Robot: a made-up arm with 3 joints. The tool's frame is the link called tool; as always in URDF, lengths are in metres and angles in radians. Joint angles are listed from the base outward.
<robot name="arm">
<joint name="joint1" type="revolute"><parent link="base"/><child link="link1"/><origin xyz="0 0 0.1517" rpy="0 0 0"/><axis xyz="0 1 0"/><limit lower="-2.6" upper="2.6"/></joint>
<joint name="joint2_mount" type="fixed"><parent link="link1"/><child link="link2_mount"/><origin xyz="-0.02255 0.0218 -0.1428" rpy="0 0 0"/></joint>
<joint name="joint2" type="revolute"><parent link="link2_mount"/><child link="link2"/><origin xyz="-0.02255 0.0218 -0.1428" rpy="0 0 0"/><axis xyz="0 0 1"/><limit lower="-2.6" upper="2.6"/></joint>
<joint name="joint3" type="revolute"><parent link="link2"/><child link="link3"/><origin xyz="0.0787 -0.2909 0.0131" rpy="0 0 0"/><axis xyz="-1 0 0"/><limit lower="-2.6" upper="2.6"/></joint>
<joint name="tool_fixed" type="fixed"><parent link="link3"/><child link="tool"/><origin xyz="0.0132 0.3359 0.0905" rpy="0 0 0"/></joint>
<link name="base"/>
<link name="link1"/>
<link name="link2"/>
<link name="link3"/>
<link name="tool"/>
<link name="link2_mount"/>
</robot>
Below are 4 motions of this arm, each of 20 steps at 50 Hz.
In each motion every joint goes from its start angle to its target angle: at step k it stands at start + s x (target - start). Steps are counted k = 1, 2, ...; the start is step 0. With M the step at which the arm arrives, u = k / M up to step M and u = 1 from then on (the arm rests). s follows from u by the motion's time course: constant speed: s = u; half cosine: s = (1 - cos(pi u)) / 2; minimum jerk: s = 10 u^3 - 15 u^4 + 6 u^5.
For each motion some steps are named. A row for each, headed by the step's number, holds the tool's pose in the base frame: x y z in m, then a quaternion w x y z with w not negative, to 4 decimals.
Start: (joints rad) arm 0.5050 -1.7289 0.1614
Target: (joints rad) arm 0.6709 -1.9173 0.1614
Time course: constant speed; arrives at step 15
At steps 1, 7, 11, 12, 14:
1: -0.1225 -0.0563 -0.0514 0.6052 -0.2447 0.2235 -0.7238
7: -0.1421 -0.0590 -0.0387 0.5689 -0.2731 0.2369 -0.7386
11: -0.1546 -0.0604 -0.0292 0.5442 -0.2926 0.2444 -0.7473
12: -0.1576 -0.0607 -0.0267 0.5380 -0.2975 0.2461 -0.7493
14: -0.1636 -0.0613 -0.0215 0.5254 -0.3073 0.2493 -0.7532

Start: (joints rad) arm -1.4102 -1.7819 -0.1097
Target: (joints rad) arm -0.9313 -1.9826 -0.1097
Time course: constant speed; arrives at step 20
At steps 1, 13, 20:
1: 0.1372 -0.0533 0.0925 0.4525 0.5245 -0.4315 -0.5779
13: 0.1095 -0.0541 0.0456 0.4676 0.4530 -0.3389 -0.6792
20: 0.0862 -0.0539 0.0233 0.4680 0.4020 -0.2865 -0.7330

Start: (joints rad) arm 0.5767 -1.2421 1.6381
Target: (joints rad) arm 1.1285 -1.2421 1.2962
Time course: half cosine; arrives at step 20
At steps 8, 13, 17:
8: -0.5550 -0.1026 -0.1513 0.3966 -0.6774 0.5924 -0.1814
13: -0.5698 -0.0890 -0.0524 0.3766 -0.6696 0.6223 -0.1501
17: -0.5696 -0.0816 0.0037 0.3635 -0.6643 0.6393 -0.1334

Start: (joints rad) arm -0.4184 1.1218 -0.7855
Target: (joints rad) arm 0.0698 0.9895 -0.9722
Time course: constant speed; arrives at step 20
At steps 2, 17, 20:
2: 0.0872 0.0710 0.2200 0.8070 0.2381 0.0587 0.5373
17: 0.1452 0.0324 0.2049 0.7800 0.3973 0.2185 0.4313
20: 0.1563 0.0235 0.1969 0.7699 0.4256 0.2488 0.4052

